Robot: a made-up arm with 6 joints.
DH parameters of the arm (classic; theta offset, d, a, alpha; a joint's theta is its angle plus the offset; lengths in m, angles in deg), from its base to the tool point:
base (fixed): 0 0 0 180
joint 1: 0 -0.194 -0.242 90
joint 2: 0 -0.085 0.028 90
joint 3: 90 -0.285 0.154 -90
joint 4: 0 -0.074 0.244 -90
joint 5: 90 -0.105 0.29 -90
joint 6: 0 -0.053 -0.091 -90
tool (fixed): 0 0.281 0 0
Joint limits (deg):
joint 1: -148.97..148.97
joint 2: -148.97..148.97
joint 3: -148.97..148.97
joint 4: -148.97..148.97
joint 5: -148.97..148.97
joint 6: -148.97..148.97
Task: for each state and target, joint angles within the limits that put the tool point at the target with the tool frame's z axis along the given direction. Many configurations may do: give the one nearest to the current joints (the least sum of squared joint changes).
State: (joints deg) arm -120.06 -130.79 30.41 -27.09 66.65 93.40
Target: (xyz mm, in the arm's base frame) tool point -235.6 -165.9 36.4 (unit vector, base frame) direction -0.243 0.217 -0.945
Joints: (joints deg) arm -144.78 -99.15 53.41 -8.84 49.93 106.59
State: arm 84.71 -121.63 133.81 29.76 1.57 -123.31
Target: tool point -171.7 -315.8 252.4 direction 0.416 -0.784 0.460
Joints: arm 135.03 -148.90 148.97 35.14 34.99 -148.78
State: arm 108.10 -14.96 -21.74 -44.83 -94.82 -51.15
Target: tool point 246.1 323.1 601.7 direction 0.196 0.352 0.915
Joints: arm 80.46 4.67 -20.86 -48.85 -121.74 -59.32
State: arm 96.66 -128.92 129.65 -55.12 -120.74 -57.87
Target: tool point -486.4 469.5 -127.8 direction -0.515 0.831 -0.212
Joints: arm 84.08 -111.54 114.63 -42.78 -123.90 -52.09
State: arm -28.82 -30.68 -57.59 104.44 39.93 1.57
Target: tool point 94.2 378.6 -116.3 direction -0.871 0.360 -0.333
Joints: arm -55.14 -44.16 -22.88 108.66 -10.57 45.89
